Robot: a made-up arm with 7 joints. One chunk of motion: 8 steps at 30 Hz.
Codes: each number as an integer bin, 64 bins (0 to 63) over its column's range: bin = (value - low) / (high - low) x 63, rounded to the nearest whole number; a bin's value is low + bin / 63 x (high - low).
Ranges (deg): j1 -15..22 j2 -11..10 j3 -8..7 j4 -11..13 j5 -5..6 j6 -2..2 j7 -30..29
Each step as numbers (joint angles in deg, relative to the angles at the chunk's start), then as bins.
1 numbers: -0.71 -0.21 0.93 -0.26 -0.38 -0.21 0.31
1 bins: 24 32 38 28 26 28 32
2 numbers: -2.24 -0.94 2.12 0.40 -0.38 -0.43 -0.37
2 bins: 22 30 43 30 26 25 32
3 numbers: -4.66 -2.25 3.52 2.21 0.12 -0.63 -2.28
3 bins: 18 26 48 35 29 22 30
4 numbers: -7.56 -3.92 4.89 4.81 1.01 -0.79 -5.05
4 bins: 13 21 54 42 34 19 27
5 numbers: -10.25 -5.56 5.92 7.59 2.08 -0.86 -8.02
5 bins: 8 16 58 49 41 18 23
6 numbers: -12.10 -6.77 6.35 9.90 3.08 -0.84 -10.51
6 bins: 5 13 60 55 46 18 21
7 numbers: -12.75 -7.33 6.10 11.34 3.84 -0.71 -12.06
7 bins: 4 11 59 59 51 20 19
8 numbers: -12.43 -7.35 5.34 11.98 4.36 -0.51 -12.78
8 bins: 4 11 56 60 54 23 18
